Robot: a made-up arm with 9 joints. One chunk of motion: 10 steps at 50 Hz.
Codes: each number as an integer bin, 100 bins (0 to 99) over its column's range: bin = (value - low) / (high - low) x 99, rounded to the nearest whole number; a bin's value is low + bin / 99 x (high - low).
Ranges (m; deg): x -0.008..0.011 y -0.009..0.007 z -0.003..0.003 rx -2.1..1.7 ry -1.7..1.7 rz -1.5..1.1
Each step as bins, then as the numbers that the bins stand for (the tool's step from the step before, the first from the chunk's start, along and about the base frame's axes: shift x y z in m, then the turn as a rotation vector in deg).
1 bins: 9 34 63 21 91 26
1 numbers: -0.00627 -0.00351 0.00082 -1.294 1.425 -0.817
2 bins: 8 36 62 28 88 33
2 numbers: -0.00646 -0.00318 0.00076 -1.025 1.322 -0.633
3 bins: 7 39 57 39 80 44
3 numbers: -0.00666 -0.00270 0.00045 -0.603 1.047 -0.344
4 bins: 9 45 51 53 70 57
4 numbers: -0.00627 -0.00173 0.00009 -0.066 0.704 -0.003
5 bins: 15 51 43 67 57 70
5 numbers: -0.00512 -0.00076 -0.00039 0.472 0.258 0.338
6 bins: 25 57 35 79 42 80
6 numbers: -0.00320 0.00021 -0.00088 0.932 -0.258 0.601
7 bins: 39 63 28 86 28 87
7 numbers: -0.00052 0.00118 -0.00130 1.201 -0.738 0.785
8 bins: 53 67 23 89 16 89
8 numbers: 0.00217 0.00183 -0.00161 1.316 -1.151 0.837
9 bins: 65 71 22 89 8 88
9 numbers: 0.00447 0.00247 -0.00167 1.316 -1.425 0.811
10 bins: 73 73 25 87 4 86
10 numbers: 0.00601 0.00280 -0.00148 1.239 -1.563 0.759
